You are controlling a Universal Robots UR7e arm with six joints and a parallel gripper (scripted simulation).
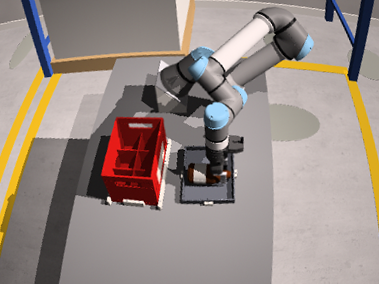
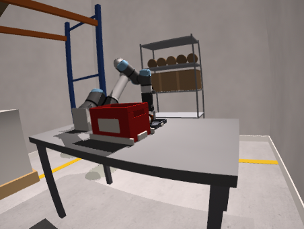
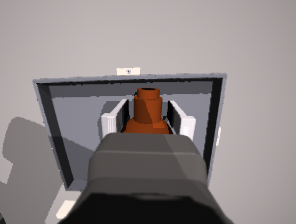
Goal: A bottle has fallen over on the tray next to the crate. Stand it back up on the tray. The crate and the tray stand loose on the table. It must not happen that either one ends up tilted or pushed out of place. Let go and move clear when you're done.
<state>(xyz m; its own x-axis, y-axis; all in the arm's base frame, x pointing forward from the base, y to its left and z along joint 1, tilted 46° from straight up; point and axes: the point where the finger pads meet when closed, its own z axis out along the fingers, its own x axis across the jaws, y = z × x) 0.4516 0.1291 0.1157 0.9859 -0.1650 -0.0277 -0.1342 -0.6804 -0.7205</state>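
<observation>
My gripper is now 50 mm to the left of the bottle, 10 mm past it and 10 mm above it. Round my hand: tray (50 mm to the right, 30 mm below, 30 mm behind); then red crate (320 mm to the right, 50 mm behind, 40 mm above).
</observation>
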